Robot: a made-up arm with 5 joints. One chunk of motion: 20 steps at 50 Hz.
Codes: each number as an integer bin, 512 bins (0 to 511) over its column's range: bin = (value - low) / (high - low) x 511, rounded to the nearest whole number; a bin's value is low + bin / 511 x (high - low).
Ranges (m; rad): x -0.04..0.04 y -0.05..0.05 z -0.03..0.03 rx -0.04..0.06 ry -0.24..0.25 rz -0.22..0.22
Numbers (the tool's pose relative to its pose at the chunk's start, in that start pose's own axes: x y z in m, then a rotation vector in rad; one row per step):
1: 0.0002 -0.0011 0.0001 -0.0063 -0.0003 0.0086
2: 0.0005 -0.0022 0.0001 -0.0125 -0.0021 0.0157
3: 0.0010 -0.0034 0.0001 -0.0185 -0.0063 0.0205
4: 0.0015 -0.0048 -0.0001 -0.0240 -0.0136 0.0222
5: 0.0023 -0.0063 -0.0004 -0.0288 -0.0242 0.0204
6: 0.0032 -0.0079 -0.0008 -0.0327 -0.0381 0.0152
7: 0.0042 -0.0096 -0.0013 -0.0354 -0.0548 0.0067
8: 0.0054 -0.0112 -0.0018 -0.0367 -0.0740 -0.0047
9: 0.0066 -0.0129 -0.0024 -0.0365 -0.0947 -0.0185
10: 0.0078 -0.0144 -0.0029 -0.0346 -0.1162 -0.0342
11: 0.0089 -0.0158 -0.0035 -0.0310 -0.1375 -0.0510
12: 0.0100 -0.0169 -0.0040 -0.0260 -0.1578 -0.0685
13: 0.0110 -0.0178 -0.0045 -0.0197 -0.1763 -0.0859
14: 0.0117 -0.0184 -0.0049 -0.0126 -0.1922 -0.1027
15: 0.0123 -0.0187 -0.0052 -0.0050 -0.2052 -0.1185
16: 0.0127 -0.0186 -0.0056 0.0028 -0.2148 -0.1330
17: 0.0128 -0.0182 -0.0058 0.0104 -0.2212 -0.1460
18: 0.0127 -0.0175 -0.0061 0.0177 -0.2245 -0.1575
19: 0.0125 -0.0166 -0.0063 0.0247 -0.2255 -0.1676
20: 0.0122 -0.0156 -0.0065 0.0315 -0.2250 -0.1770
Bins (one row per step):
1: 257 250 256 172 250 265
2: 259 244 256 141 248 274
3: 262 238 256 110 244 279
4: 265 231 255 82 236 281
5: 270 223 252 57 225 279
6: 276 215 249 37 211 273
7: 282 206 244 24 193 263
8: 290 198 240 17 173 250
9: 298 190 235 18 152 234
10: 305 182 231 28 129 216
11: 312 175 226 46 107 196
12: 319 169 221 72 86 176
13: 326 165 217 104 66 156
14: 330 161 214 140 50 136
15: 334 160 211 179 36 118
16: 337 160 208 219 26 101
17: 337 162 206 258 20 86
18: 337 166 204 295 16 73
19: 335 171 202 331 15 61
20: 333 176 200 365 16 50

